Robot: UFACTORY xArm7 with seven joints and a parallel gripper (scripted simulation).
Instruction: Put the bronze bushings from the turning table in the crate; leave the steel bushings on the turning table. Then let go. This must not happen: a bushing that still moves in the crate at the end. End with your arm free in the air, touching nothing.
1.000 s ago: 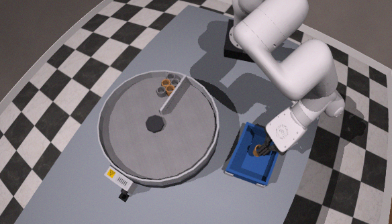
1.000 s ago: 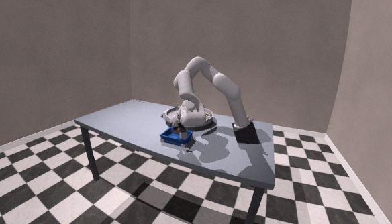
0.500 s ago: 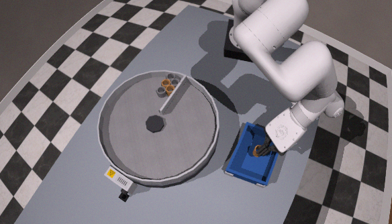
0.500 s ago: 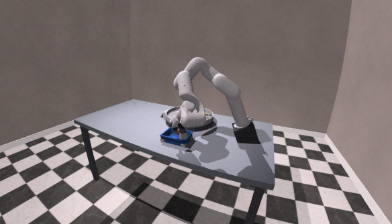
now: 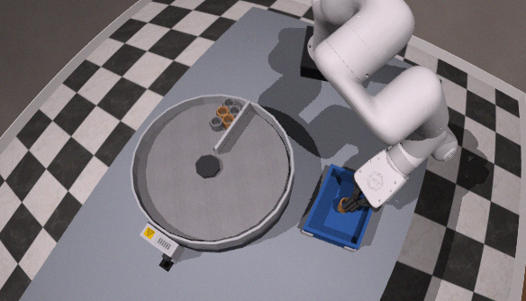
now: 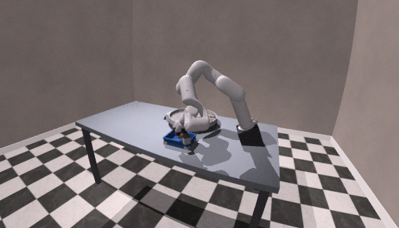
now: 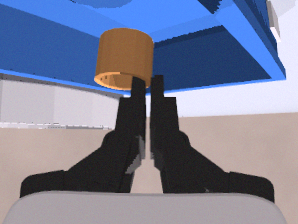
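Right now my hand is 1 cm to the left of the blue crate and 6 cm above it. Round my hand: turning table 12 cm ahead, 34 cm to the right, 3 cm below.
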